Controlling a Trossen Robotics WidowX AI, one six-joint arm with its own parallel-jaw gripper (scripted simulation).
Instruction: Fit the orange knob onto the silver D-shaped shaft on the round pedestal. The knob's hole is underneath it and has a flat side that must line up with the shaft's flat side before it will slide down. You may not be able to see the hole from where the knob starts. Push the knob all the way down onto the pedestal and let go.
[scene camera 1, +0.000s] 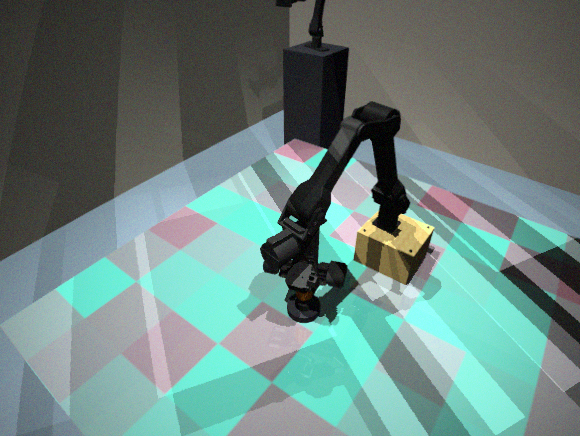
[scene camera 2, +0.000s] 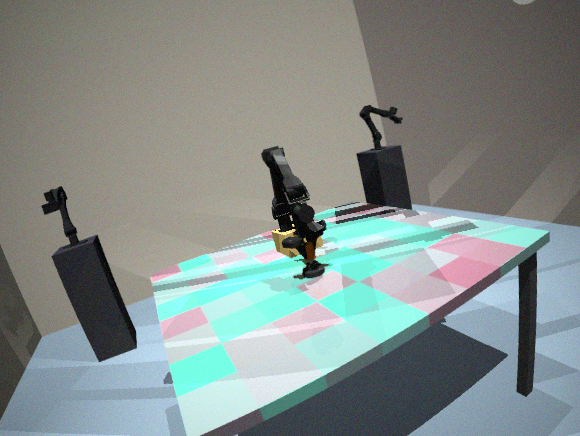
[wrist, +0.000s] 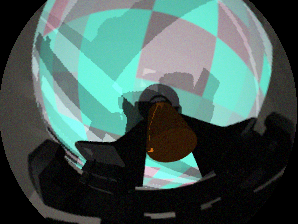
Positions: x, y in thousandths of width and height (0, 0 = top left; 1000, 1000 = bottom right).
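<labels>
Visible: my gripper, in scene camera 1 (525, 669), scene camera 2 (534, 588) and the wrist view (545, 529).
</labels>
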